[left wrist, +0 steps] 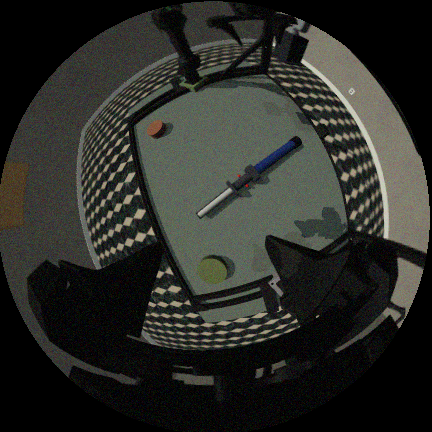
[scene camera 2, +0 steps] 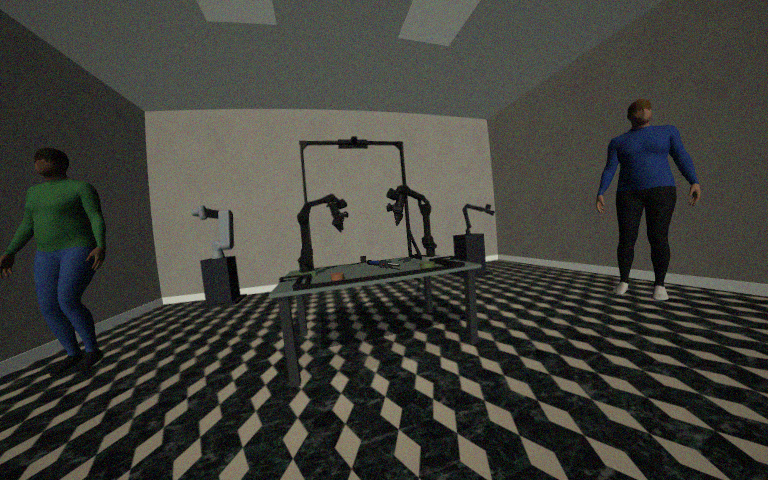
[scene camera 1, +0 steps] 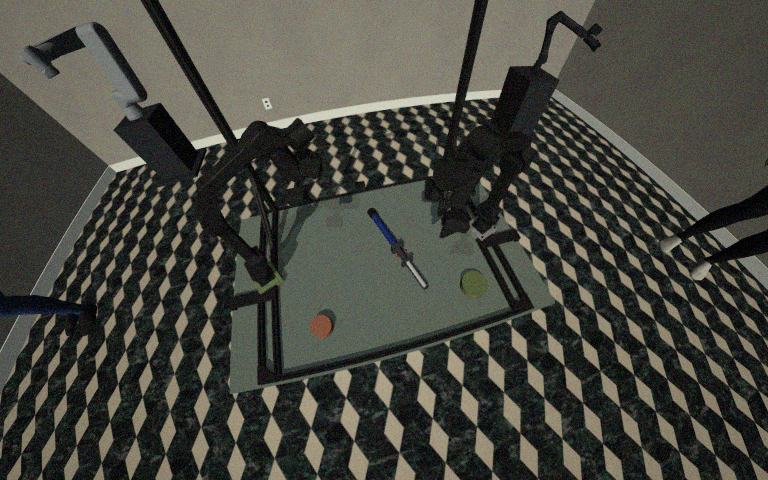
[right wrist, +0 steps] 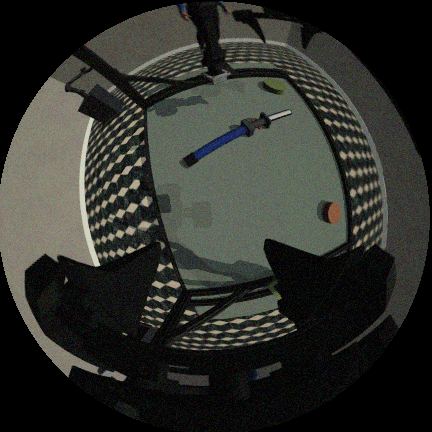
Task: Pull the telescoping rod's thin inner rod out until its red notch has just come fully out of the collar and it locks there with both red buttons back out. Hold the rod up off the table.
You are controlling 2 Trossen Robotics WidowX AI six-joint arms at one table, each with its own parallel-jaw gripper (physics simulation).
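The telescoping rod lies flat and slanting on the table point(scene camera 1: 339, 283) point(left wrist: 180, 165) point(right wrist: 260, 190). Its blue outer tube point(scene camera 1: 384, 228) point(left wrist: 275, 156) point(right wrist: 220, 143) ends in a black cap. The dark collar point(scene camera 1: 400, 252) point(left wrist: 245, 179) point(right wrist: 255, 124) shows red buttons on both sides. The thin silver inner rod point(scene camera 1: 417, 274) point(left wrist: 215, 202) point(right wrist: 280, 115) sticks out of it; no red notch can be made out. My left gripper point(scene camera 2: 397, 221) point(left wrist: 213, 244) is open and empty, high above the table, right of the rod in scene camera 1. My right gripper point(scene camera 2: 339, 227) point(right wrist: 212, 246) is open and empty, high up, left of the rod.
An orange-red disc point(scene camera 1: 321, 326) point(left wrist: 156, 129) point(right wrist: 332, 213) lies at the table's front left in scene camera 1. A green disc point(scene camera 1: 474, 283) point(left wrist: 212, 269) point(right wrist: 274, 86) lies to the right of the silver rod end. Black frame rails run along the table's edges, and two uprights stand behind.
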